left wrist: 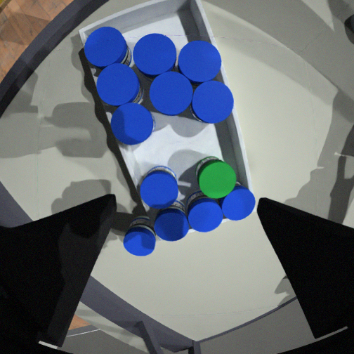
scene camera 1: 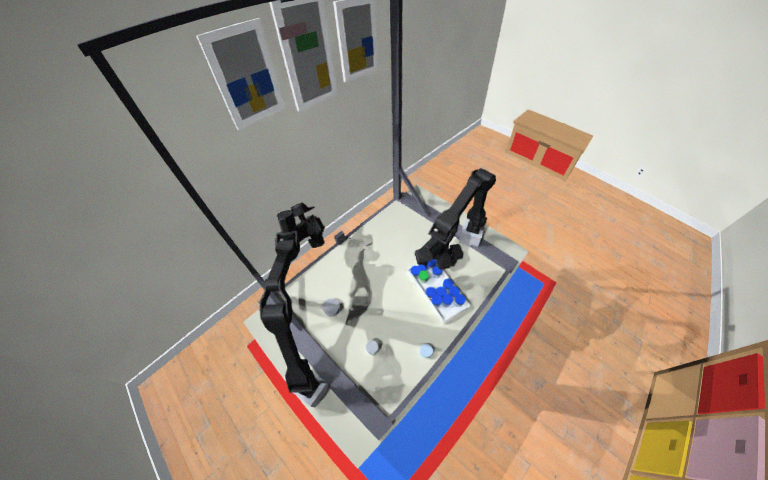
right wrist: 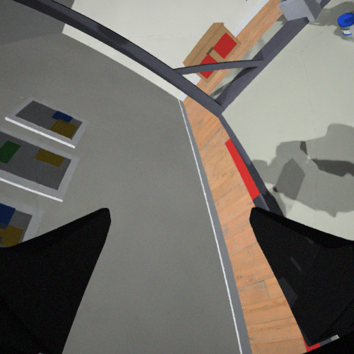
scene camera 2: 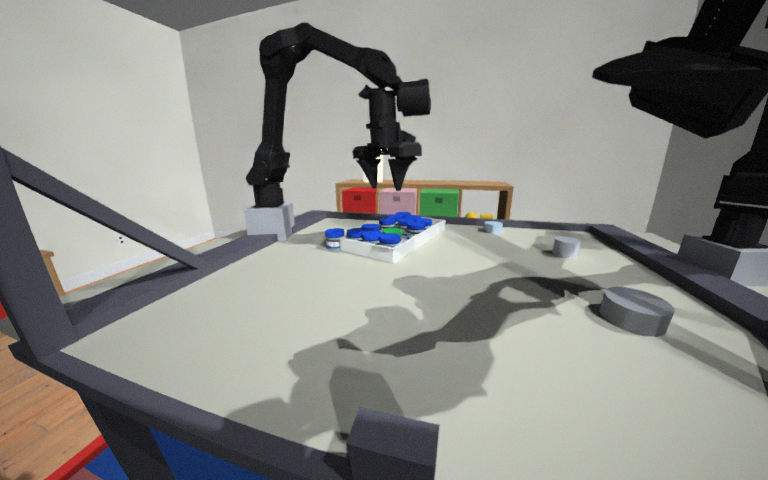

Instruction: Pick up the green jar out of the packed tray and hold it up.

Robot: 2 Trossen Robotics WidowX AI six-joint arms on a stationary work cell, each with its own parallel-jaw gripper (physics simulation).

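Where they show: left gripper, fingertip midpoint: (scene camera 1: 436, 265) (scene camera 2: 385, 189); right gripper, fingertip midpoint: (scene camera 1: 319, 216); left arm's base, origin of the base link: (scene camera 1: 473, 228) (scene camera 2: 269, 205); right arm's base, origin of the base link: (scene camera 1: 308, 386) (scene camera 2: 733, 242).
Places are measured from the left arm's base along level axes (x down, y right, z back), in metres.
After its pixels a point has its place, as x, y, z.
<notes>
The green jar (scene camera 1: 423, 275) @[0.041, 0.149, -0.325] (scene camera 2: 392, 232) @[0.042, 0.161, -0.321] (left wrist: 217, 178) stands in the white tray (scene camera 2: 362, 247) @[0.067, 0.184, -0.253] (left wrist: 241, 150), near one long wall, close to several blue-lidded jars at the tray's near end in the left wrist view. Bare tray floor lies between it and the far group of blue jars. My left gripper (scene camera 2: 386, 187) @[-0.047, 0.105, -0.312] (left wrist: 188, 203) is open and empty, pointing down well above the tray; its fingertips are hidden in scene camera 1. My right gripper (right wrist: 181, 215) is open and empty, away from the tray at the left of scene camera 1.
A blue-lidded jar (scene camera 2: 333, 238) @[0.058, 0.140, -0.187] (left wrist: 139, 241) (right wrist: 346, 25) stands outside the tray by its corner. A large grey disc (scene camera 1: 331, 306) @[0.057, 0.462, -0.616] (scene camera 2: 636, 310) @[0.057, 0.488, -0.588], a small grey cylinder (scene camera 1: 372, 346) @[0.052, 0.226, -0.699] (scene camera 2: 565, 247) @[0.063, 0.246, -0.684] and a pale blue cylinder (scene camera 1: 426, 350) @[0.063, 0.026, -0.629] (scene camera 2: 492, 226) @[0.067, 0.048, -0.615] stand elsewhere on the table.
</notes>
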